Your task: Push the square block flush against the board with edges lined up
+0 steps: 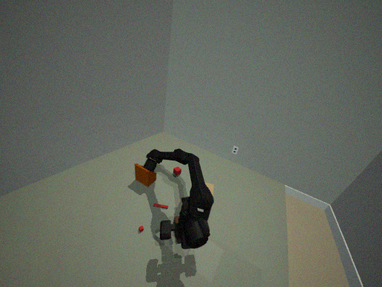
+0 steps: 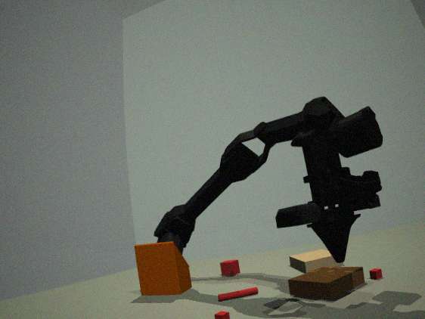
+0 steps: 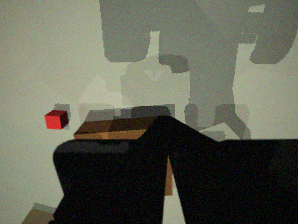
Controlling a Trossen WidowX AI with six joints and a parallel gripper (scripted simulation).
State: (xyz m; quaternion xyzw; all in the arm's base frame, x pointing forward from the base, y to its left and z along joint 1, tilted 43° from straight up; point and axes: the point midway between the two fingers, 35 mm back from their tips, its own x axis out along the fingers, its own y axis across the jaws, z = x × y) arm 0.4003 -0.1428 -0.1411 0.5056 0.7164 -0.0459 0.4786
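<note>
Now: gripper tip 200 mm past the red rod, 100 mm to the right of it and 50 mm above it. The rest, counted from my gripper tip: tan board 330 mm to the left, 50 mm below, 40 mm behind; brown square block 80 mm to the left, 50 mm below, 20 mm behind.
</note>
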